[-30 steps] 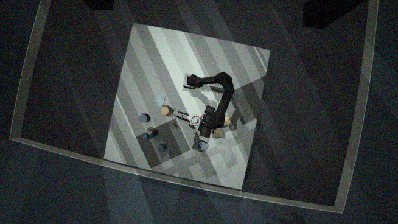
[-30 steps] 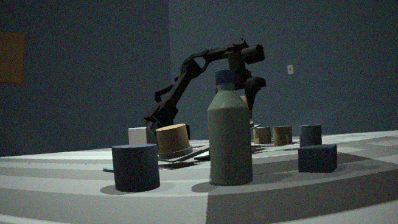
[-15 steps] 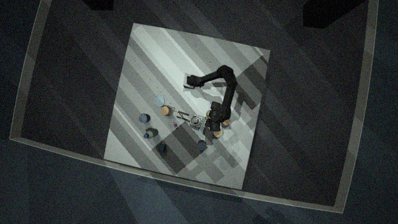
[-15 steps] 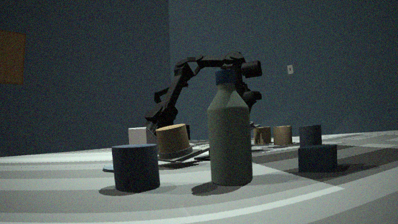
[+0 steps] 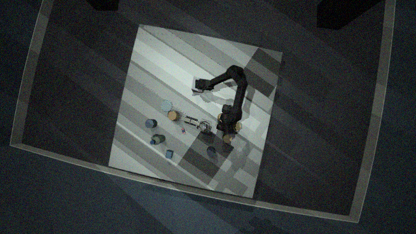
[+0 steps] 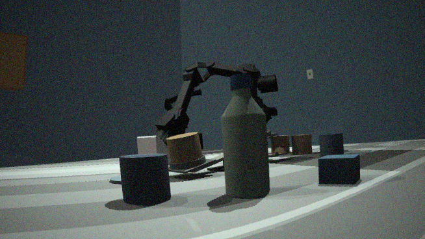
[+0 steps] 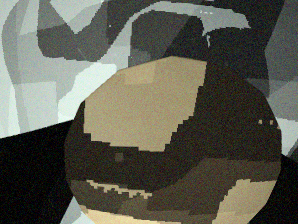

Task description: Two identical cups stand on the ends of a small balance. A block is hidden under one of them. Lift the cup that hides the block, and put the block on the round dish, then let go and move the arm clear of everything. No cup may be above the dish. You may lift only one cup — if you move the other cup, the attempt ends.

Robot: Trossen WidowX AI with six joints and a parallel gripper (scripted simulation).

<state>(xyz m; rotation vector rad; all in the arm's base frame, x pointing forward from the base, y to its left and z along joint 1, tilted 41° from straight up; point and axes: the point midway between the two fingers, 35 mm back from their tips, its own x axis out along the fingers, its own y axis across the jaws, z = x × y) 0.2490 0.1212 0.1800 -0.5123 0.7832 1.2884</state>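
My gripper tip is now 480 mm to the left of the pale round dish, 70 mm past it and 60 mm above it. Also, from my gripper tip: blue cube: 420 mm to the right, 340 mm ahead, 40 mm below; balance beam: 260 mm to the right, 50 mm ahead, 20 mm below; balance: 260 mm to the right, 50 mm ahead, 40 mm below.
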